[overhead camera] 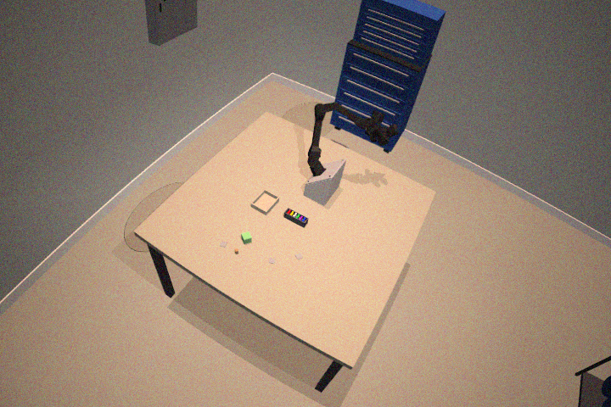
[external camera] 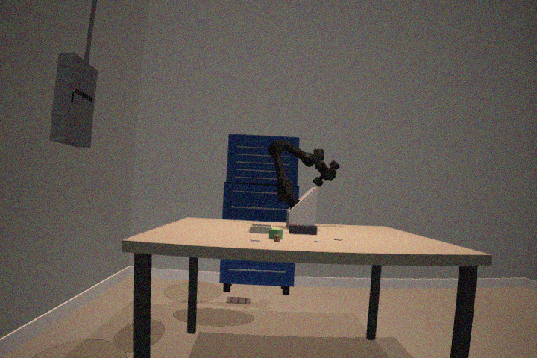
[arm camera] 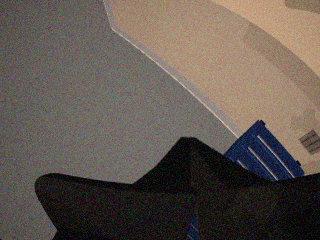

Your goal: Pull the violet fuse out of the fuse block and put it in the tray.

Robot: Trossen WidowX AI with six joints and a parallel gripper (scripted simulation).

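Right now the violet fuse is 680 mm ahead of my gripper tip, 260 mm below it and 150 mm to the right of it. From my gripper tip the other things lie so: green fuse 680 mm ahead, 260 mm below, 170 mm to the right; blue fuse 680 mm ahead, 260 mm below, 130 mm to the right; tray 700 mm ahead, 380 mm to the right, 280 mm below.
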